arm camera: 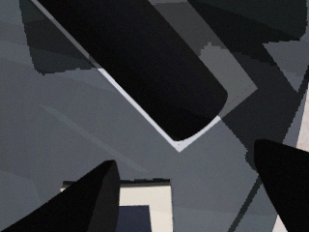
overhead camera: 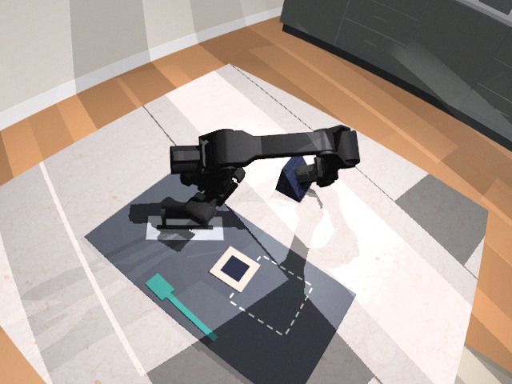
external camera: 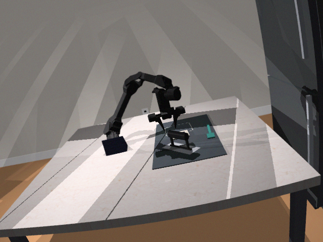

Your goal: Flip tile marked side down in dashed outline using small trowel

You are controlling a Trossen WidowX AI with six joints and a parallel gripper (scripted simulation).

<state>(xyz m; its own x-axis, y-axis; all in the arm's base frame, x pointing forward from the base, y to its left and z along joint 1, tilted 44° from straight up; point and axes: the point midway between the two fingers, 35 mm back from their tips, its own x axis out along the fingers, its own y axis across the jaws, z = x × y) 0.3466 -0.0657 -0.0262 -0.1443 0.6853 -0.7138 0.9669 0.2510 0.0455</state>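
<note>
Right now the mat is 110 mm below my gripper tip, 90 mm to the left of it and 60 mm ahead of it. Round my gripper tip: tile (120 mm to the left, 80 mm below, 40 mm ahead); teal trowel (200 mm ahead, 80 mm to the left, 80 mm below).
</note>
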